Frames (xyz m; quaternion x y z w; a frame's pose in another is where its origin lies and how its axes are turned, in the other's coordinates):
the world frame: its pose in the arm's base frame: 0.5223 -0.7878 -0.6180 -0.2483 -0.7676 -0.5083 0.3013
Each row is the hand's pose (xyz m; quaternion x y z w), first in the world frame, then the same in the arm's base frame.
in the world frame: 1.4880 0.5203 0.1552 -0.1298 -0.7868 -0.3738 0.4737
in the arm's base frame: -0.1870 -0.3447 0.7272 0.2697 0.6275 0.2577 0.6834
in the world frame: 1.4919 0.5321 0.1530 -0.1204 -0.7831 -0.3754 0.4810
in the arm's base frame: -0.1811 -0.3423 0.7381 0.2656 0.6372 0.2556 0.6769
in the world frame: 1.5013 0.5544 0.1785 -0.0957 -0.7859 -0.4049 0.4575
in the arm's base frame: -0.1777 -0.3098 0.7512 0.2311 0.6398 0.2329 0.6950
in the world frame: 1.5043 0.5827 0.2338 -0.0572 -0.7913 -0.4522 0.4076
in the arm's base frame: -0.1719 -0.2480 0.7545 0.1735 0.6345 0.1909 0.7286
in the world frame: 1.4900 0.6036 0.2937 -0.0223 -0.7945 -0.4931 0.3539
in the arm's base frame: -0.1602 -0.1858 0.7394 0.1199 0.6221 0.1483 0.7594
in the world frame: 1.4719 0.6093 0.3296 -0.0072 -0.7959 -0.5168 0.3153
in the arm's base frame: -0.1512 -0.1517 0.7192 0.0883 0.6065 0.1239 0.7804
